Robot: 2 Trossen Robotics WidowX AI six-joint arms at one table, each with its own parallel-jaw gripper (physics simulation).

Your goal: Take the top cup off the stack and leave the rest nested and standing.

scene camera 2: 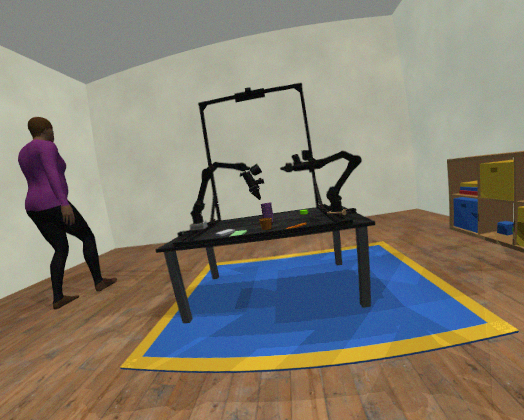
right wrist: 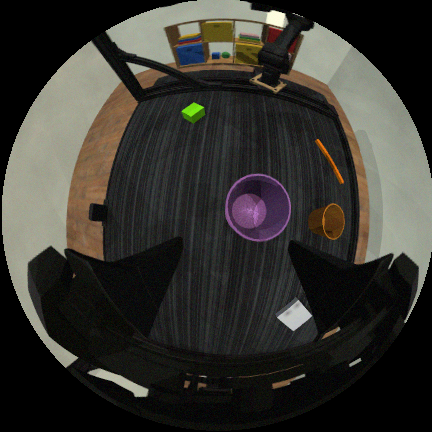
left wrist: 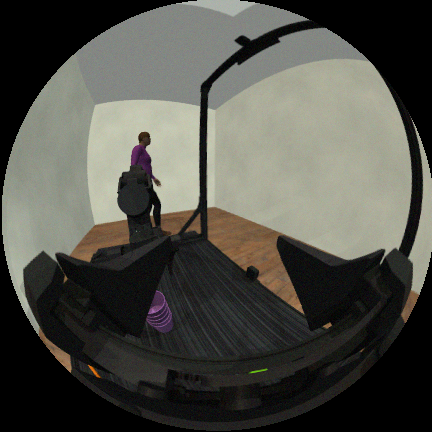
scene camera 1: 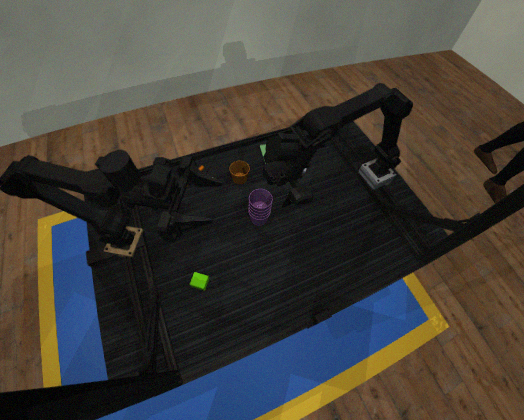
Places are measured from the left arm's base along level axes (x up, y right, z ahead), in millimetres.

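Pixels of known places: left gripper, fingertip midpoint: [scene camera 2: 283,168] [left wrist: 224,241] [scene camera 1: 217,201]; right gripper, fingertip midpoint: [scene camera 2: 260,199] [right wrist: 237,244] [scene camera 1: 275,195]; left arm's base, link origin: [scene camera 2: 336,210] [right wrist: 268,80] [scene camera 1: 123,239]; right arm's base, link origin: [scene camera 2: 198,222] [scene camera 1: 379,169].
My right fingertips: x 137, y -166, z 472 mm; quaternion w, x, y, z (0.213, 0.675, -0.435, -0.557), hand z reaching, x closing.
For each thing: its middle in the pictures, then the offset to it from my right fingertips.
- orange cup, body centre: [right wrist: 324,219] [scene camera 1: 238,173] [scene camera 2: 266,223] dz -145, dx -134, dy -165 mm
- orange stick, body centre: [right wrist: 329,160] [scene camera 2: 296,226] dz -326, dx -161, dy -129 mm
- green block, body centre: [right wrist: 193,112] [scene camera 1: 199,281] dz -192, dx -152, dy +253 mm
- light green piece, body centre: [scene camera 1: 271,155] [scene camera 2: 238,233] dz -36, dx -161, dy -306 mm
- whitish box, body centre: [right wrist: 294,315] [scene camera 2: 225,232] dz +86, dx -158, dy -296 mm
A stack of nested purple cups [scene camera 1: 260,206] [scene camera 2: 266,211] [left wrist: 161,316] [right wrist: 276,207] stands upright on the black table; several rims show. In the right wrist view I look down into the top cup, above and right of the gap between the fingers. My right gripper [scene camera 1: 276,184] [scene camera 2: 258,197] [right wrist: 237,244] is open and empty, pointing down; in scene camera 2 it hangs above and left of the stack. My left gripper [scene camera 1: 216,202] [scene camera 2: 283,168] [left wrist: 224,241] is open and empty, level, high over the table. Its finger hides part of the stack in the left wrist view.
An orange cup [scene camera 1: 239,172] [scene camera 2: 265,224] [right wrist: 316,222] stands near the stack. An orange stick [scene camera 2: 296,226] [right wrist: 330,161], a green block [scene camera 1: 199,280] [right wrist: 193,112], a light green piece [scene camera 1: 263,149] [scene camera 2: 239,233] and a whitish box [scene camera 2: 225,232] [right wrist: 294,314] lie on the table.
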